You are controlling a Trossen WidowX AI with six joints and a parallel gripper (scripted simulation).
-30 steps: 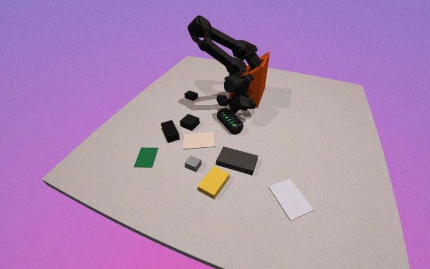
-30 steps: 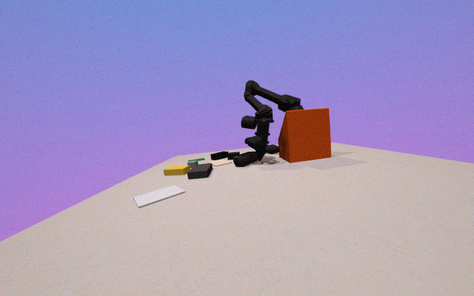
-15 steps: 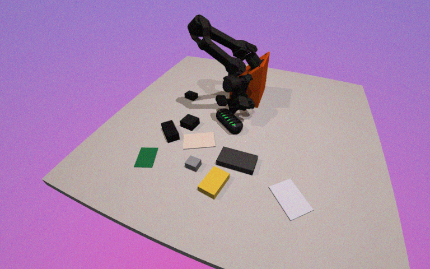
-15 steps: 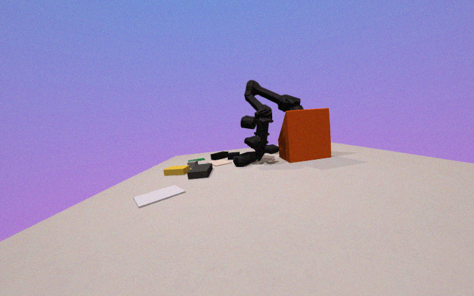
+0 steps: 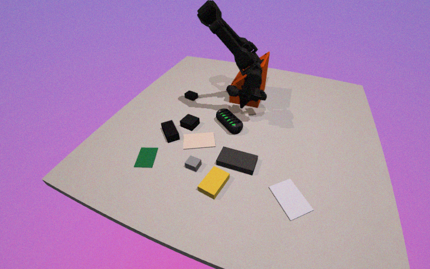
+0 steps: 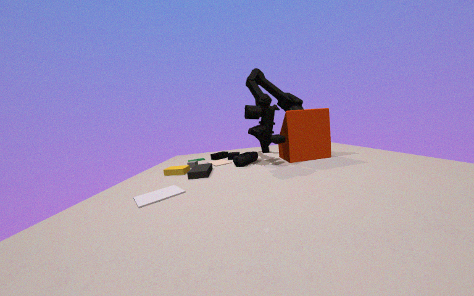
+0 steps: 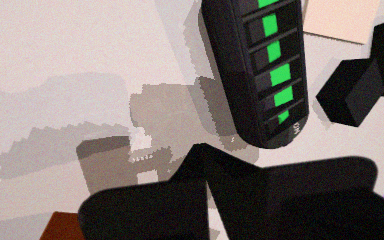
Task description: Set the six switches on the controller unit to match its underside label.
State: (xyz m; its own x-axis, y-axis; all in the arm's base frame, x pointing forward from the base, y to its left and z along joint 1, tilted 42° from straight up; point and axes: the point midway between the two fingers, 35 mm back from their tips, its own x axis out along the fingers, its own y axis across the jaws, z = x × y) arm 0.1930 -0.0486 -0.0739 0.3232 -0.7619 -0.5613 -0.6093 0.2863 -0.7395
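My gripper tip is 24 cm short of the beige card, 9 cm to the left of it and 5 cm above it. Also, from my gripper tip: grey cube (37 cm ahead, 4 cm below, 3 cm to the right); then yellow block (41 cm ahead, 9 cm to the left, 4 cm below); then dark grey box (28 cm ahead, 11 cm to the left, 4 cm below).
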